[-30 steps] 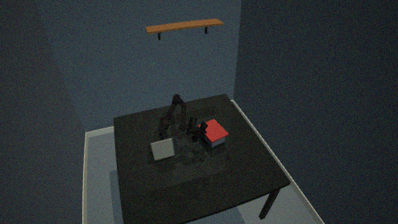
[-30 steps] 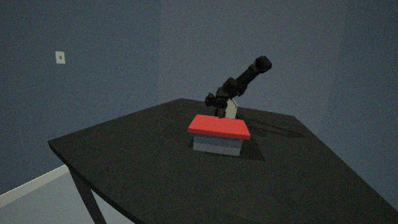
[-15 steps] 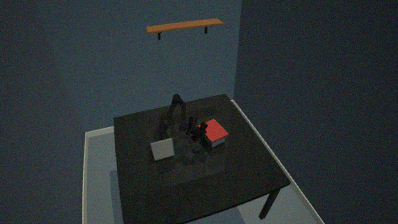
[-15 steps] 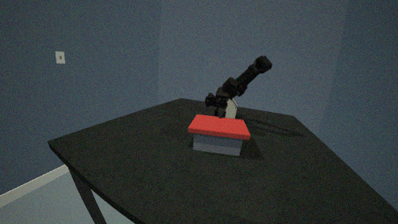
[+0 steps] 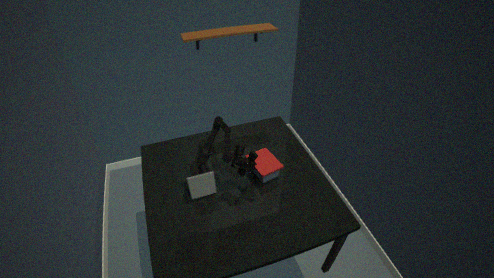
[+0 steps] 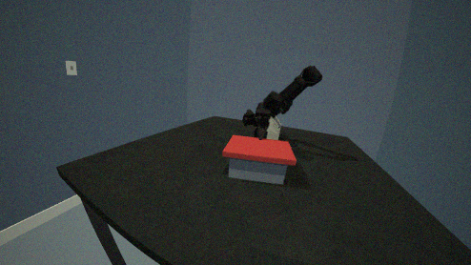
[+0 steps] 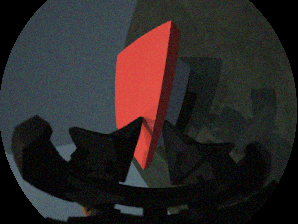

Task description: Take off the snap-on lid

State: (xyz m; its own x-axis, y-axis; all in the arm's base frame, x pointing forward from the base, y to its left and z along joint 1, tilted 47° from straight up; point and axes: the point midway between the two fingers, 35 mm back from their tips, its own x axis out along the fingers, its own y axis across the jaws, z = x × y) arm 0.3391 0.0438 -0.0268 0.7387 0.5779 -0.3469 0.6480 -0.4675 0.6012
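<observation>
Now: the lid 70 mm ahead of my gripper tip and 10 mm to the left of it. Also, from my gripper tip: storage box 70 mm ahead, 10 mm to the left, 50 mm below.
</observation>
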